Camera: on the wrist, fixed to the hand. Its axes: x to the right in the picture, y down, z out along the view.
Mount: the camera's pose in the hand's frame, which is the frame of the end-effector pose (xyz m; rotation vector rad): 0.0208 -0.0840 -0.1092 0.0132 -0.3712 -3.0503
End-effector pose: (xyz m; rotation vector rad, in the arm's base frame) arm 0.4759 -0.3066 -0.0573 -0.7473 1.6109 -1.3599
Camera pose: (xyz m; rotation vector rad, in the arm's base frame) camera 0.3616 -0.2946 0.0215 1.7747 0.8191 1.0370
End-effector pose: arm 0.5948 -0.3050 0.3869 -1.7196 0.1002 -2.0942
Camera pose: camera 0.4648 -0.2594 0.4077 0.3238 1.4123 0.3582
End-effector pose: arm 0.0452 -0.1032 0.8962 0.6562 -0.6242 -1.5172
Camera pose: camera 0.0664 -0.1199 0.7595 -0.4582 -0.4415 1.5451
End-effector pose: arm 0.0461 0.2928 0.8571 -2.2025 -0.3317 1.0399
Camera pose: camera 0.1468 0.3145 0.9509 0.3719 -2.2327 -0.5484
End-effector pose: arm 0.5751 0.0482 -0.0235 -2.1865 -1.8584 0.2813
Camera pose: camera 0.5337 0.0736 0.1071 1.9171 -2.4197 -0.0955
